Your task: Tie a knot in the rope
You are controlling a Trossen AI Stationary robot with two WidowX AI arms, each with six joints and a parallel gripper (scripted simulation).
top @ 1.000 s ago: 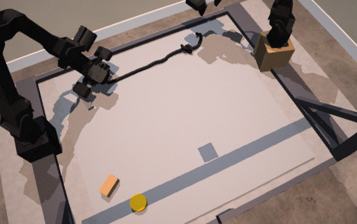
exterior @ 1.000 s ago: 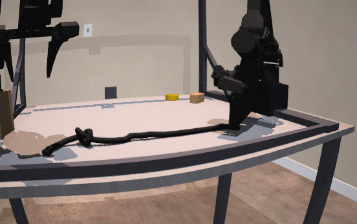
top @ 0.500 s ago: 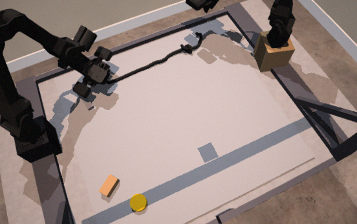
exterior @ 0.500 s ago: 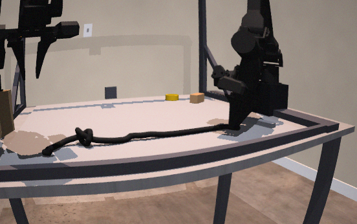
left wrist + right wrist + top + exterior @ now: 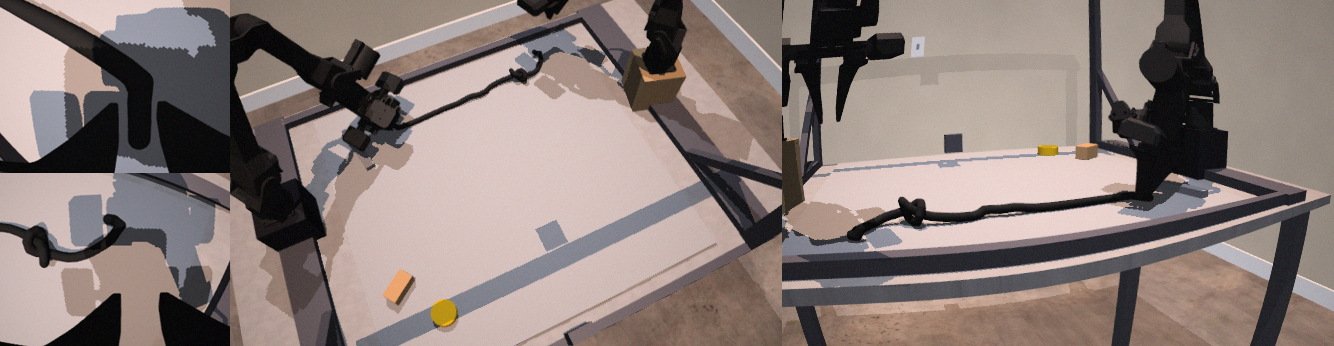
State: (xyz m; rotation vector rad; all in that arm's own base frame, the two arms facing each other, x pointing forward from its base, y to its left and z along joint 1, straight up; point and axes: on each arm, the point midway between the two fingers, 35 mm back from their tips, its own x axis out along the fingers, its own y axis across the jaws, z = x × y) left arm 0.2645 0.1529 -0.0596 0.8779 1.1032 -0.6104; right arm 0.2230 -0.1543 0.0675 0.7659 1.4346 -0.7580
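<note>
The grey bar is 30 mm behind my left hand, 90 mm to the left of it and 30 mm below it. From my left hand the other things lie so: yellow disc: 470 mm behind, 20 mm to the left, 30 mm below; orange block: 390 mm behind, 90 mm to the left, 20 mm below.
</note>
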